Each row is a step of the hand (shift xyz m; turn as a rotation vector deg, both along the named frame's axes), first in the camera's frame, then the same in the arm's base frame.
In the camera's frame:
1: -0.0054 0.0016 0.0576 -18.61 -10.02 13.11
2: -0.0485 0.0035 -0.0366 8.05 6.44 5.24
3: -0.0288 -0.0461 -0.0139 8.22 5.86 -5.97
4: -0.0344 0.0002 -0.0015 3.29 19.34 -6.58
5: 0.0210 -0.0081 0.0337 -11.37 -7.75 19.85
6: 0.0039 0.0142 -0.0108 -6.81 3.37 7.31
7: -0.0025 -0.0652 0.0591 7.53 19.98 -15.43
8: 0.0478 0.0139 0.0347 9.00 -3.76 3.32
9: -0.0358 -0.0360 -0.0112 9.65 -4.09 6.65
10: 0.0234 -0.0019 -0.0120 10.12 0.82 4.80
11: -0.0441 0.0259 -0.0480 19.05 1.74 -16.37
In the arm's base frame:
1: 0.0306 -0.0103 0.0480 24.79 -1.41 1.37
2: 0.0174 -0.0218 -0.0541 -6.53 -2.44 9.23
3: 0.0363 0.0284 -0.0320 -11.70 -0.61 -0.56
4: 0.0250 -0.0162 -0.0173 -14.52 -14.67 -1.51
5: 0.0040 0.0132 0.0381 21.51 -0.75 10.96
6: -0.0146 -0.0094 -0.0056 7.01 -6.96 3.68
7: 0.0600 0.0494 0.0414 -22.19 -12.26 -7.18
8: -0.0258 0.0064 0.0545 -3.44 7.15 6.57
9: 0.0382 0.0160 -0.0315 -2.19 7.38 9.74
10: -0.0224 0.0140 0.0002 -5.69 3.50 9.03
11: -0.0017 -0.0381 -0.0589 -22.84 9.23 -5.17

